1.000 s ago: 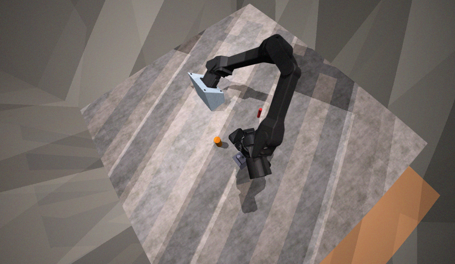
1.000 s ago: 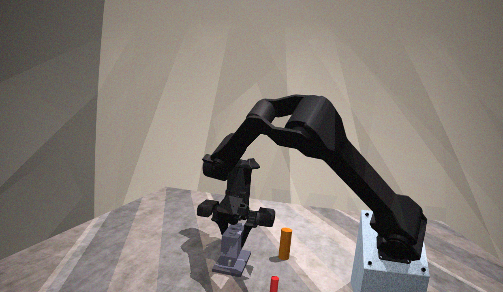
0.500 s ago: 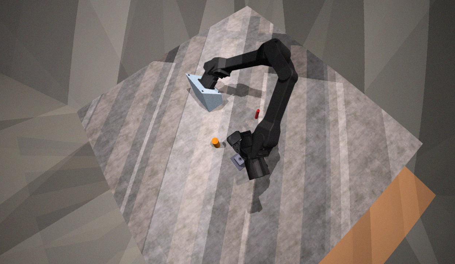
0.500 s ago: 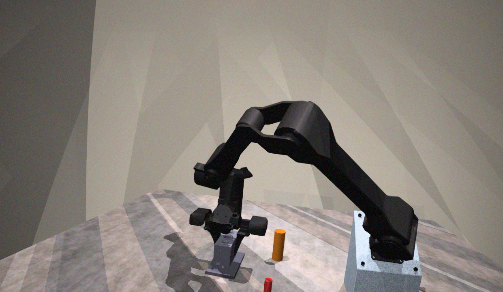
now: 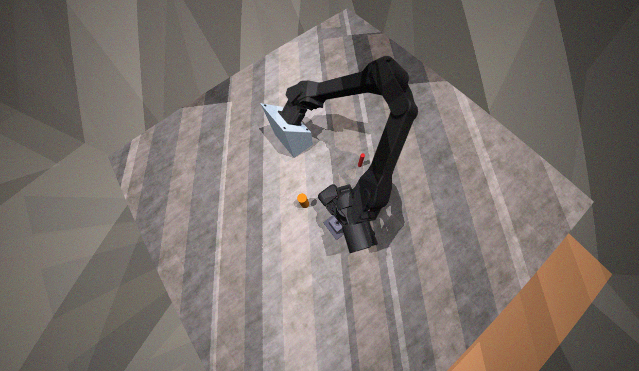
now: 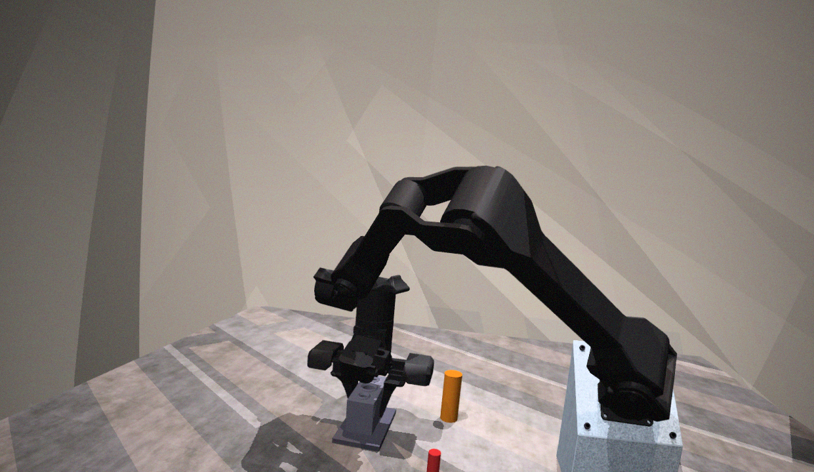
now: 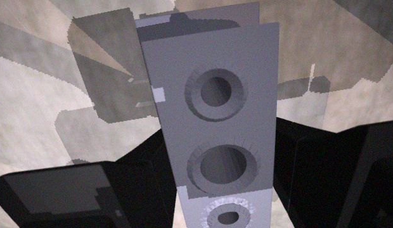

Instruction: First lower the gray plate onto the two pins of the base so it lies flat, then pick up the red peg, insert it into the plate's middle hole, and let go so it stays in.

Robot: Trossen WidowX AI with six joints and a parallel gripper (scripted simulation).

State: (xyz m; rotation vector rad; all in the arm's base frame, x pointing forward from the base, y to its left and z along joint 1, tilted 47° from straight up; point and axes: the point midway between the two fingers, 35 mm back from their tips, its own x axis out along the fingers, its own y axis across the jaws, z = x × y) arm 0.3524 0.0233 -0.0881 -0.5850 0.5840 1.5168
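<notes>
Now: the base 10 mm below my gripper tip. Also, from my gripper tip: orange cylinder (120 mm behind, 70 mm to the right, 20 mm above); then red peg (120 mm behind, 170 mm to the left, 20 mm above); then gray plate (30 mm above).
</notes>
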